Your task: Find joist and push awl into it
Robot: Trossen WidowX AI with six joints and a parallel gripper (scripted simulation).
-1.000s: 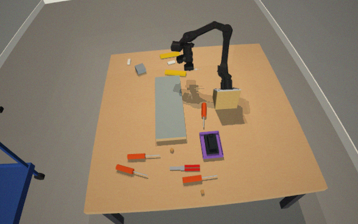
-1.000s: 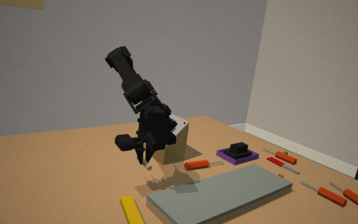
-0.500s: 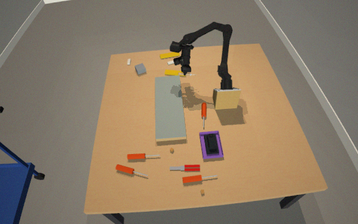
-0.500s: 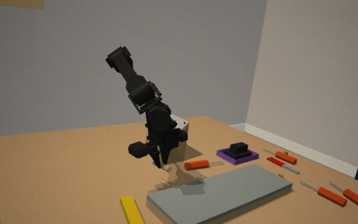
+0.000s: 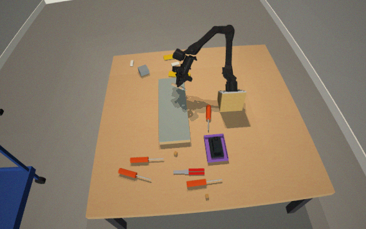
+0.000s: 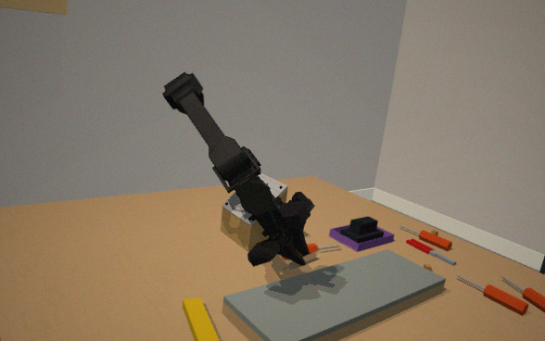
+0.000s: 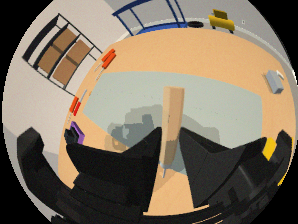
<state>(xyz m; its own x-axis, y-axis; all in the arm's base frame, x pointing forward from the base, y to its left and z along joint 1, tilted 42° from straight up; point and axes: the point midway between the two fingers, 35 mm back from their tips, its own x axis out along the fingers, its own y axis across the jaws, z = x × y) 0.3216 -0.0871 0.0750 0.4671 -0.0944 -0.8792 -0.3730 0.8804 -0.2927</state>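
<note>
My gripper tip is now 3 cm past the awl and 2 cm above it. Also, from my gripper tip: purple tray: 41 cm to the left, 20 cm behind, 9 cm below; then stud finder: 40 cm to the left, 20 cm behind, 6 cm below; then grey cube: 29 cm to the right, 25 cm ahead, 9 cm below.
</note>
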